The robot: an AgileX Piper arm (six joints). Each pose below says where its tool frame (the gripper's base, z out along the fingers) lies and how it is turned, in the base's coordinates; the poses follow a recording.
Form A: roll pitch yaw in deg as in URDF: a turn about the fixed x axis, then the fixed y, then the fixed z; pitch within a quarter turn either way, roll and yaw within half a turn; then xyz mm.
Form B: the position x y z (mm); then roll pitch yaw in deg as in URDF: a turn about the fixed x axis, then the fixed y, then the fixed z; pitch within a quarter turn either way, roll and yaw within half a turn. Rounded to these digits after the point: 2 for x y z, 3 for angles.
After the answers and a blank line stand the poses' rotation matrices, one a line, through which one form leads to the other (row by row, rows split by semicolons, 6 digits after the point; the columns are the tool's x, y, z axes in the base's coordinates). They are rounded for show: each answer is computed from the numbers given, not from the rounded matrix.
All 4 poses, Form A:
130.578 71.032 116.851 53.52 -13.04 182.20
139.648 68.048 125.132 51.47 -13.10 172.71
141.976 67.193 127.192 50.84 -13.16 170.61
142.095 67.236 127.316 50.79 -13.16 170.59
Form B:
53.52 -13.04 182.20 130.578 71.032 116.851
51.47 -13.10 172.71 139.648 68.048 125.132
50.84 -13.16 170.61 141.976 67.193 127.192
50.79 -13.16 170.59 142.095 67.236 127.316

-0.146811 0.255924 0.955484; 0.289996 0.934642 -0.205783; -0.945700 0.246875 -0.211433
-0.215125 0.277665 0.936282; 0.305729 0.929685 -0.205463; -0.927497 0.242048 -0.284889
-0.234317 0.284288 0.929664; 0.308790 0.928529 -0.206112; -0.921816 0.238776 -0.305355
-0.234565 0.284101 0.929659; 0.307732 0.928858 -0.206212; -0.922106 0.237716 -0.305305

